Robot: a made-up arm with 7 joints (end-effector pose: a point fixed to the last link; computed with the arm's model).
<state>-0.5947 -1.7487 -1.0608 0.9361 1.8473 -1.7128 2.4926</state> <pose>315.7 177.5 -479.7 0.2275 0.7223 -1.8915</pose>
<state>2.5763 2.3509 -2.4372 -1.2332 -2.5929 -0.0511 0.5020</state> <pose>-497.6 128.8 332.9 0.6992 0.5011 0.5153</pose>
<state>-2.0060 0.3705 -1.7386 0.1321 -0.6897 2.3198 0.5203</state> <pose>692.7 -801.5 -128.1 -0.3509 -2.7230 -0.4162</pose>
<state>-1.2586 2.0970 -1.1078 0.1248 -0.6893 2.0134 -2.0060</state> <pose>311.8 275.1 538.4 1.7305 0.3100 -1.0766</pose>
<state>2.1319 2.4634 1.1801 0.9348 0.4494 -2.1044 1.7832</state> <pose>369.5 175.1 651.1 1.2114 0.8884 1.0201</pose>
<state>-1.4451 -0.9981 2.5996 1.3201 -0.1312 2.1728 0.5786</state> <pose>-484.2 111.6 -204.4 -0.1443 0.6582 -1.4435</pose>
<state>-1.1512 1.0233 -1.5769 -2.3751 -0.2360 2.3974 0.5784</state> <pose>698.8 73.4 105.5 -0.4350 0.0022 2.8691</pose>
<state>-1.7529 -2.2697 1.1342 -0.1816 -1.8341 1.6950 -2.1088</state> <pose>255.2 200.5 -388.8 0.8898 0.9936 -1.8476</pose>
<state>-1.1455 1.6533 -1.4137 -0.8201 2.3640 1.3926 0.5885</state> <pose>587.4 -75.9 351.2 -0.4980 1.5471 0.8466</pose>
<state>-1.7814 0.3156 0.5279 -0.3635 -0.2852 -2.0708 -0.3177</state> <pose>-279.0 -760.9 444.6 0.0738 -0.3310 0.1664</pose>
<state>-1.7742 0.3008 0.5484 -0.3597 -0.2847 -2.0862 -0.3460</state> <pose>-278.5 -782.1 433.2 0.0838 -0.3291 0.2059</pose>
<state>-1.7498 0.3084 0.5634 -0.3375 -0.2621 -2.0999 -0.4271</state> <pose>-265.7 -801.4 454.8 0.0396 -0.2943 0.2948</pose>
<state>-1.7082 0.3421 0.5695 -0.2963 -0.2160 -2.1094 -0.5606</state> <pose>-232.8 -811.6 517.5 -0.0572 -0.2162 0.4332</pose>
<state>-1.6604 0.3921 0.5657 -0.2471 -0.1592 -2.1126 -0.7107</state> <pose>-179.4 -802.5 604.8 -0.1711 -0.1057 0.5874</pose>
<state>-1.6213 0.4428 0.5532 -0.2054 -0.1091 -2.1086 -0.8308</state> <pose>-121.5 -774.3 685.3 -0.2664 0.0034 0.7095</pose>
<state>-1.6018 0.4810 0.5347 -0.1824 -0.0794 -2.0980 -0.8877</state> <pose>-83.8 -741.4 735.3 -0.3265 0.0724 0.7641</pose>
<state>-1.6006 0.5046 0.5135 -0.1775 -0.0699 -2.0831 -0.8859</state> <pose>-73.6 -714.8 756.2 -0.3572 0.0937 0.7556</pose>
